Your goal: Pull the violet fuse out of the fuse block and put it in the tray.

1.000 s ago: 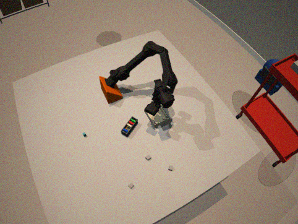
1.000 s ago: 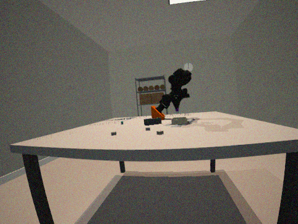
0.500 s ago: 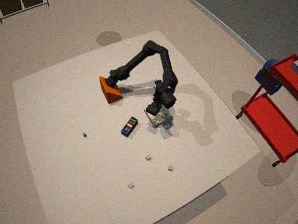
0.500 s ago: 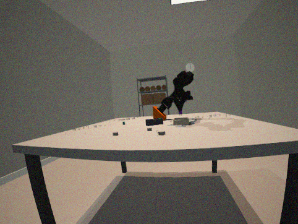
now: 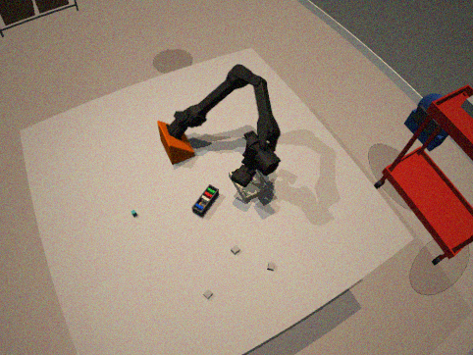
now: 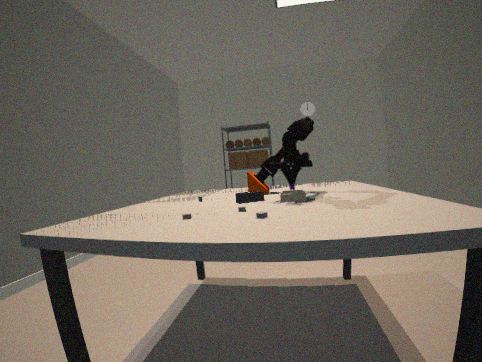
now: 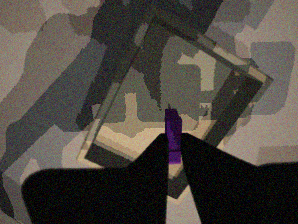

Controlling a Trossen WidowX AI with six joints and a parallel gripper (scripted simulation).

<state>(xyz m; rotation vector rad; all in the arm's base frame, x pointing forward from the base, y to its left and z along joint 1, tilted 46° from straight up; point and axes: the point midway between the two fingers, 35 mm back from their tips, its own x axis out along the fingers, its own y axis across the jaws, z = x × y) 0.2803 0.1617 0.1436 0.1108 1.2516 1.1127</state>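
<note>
The violet fuse lies 10 mm below my gripper tip. The rest, counted from my gripper tip: beige tray 60 mm below.
</note>
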